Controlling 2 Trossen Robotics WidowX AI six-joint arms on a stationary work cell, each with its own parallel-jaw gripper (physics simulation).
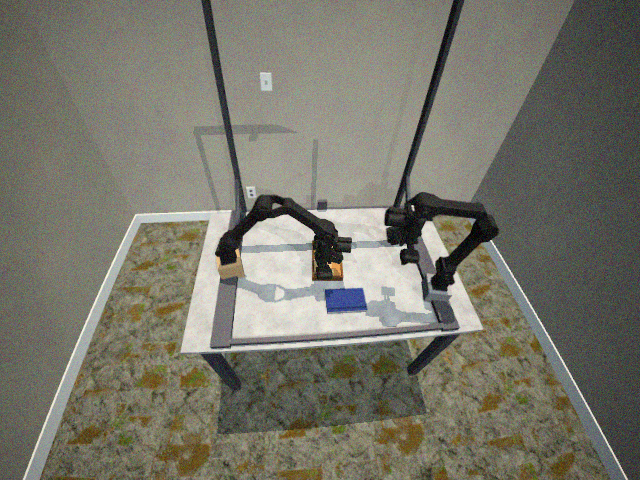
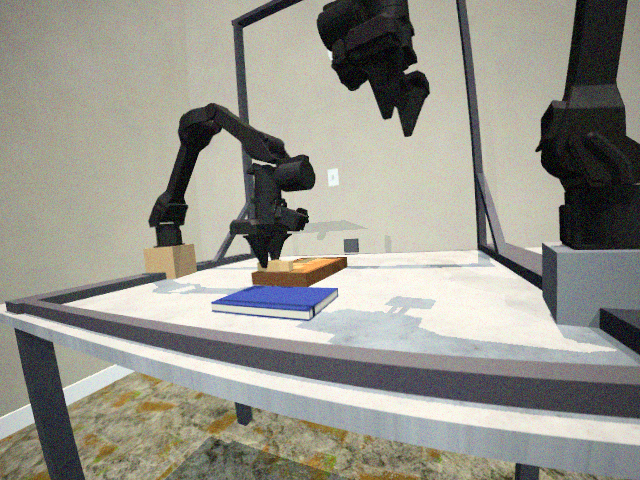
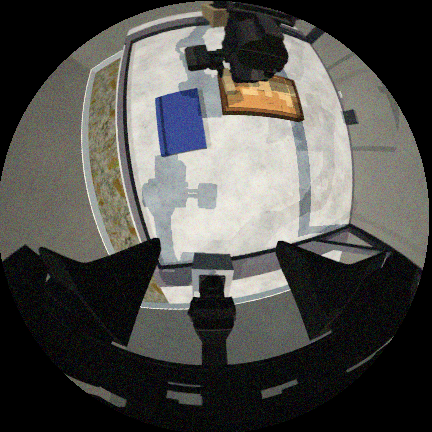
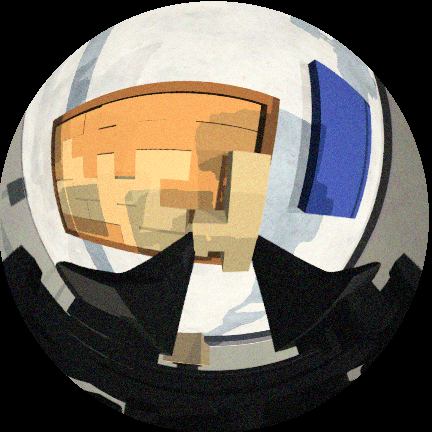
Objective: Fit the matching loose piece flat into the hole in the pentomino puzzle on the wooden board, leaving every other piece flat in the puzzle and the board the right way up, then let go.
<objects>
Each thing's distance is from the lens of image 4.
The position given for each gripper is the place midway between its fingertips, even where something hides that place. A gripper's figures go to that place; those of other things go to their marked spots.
right gripper (image 4: 223, 238): 0.10 m
blue book (image 4: 337, 165): 0.16 m
</objects>
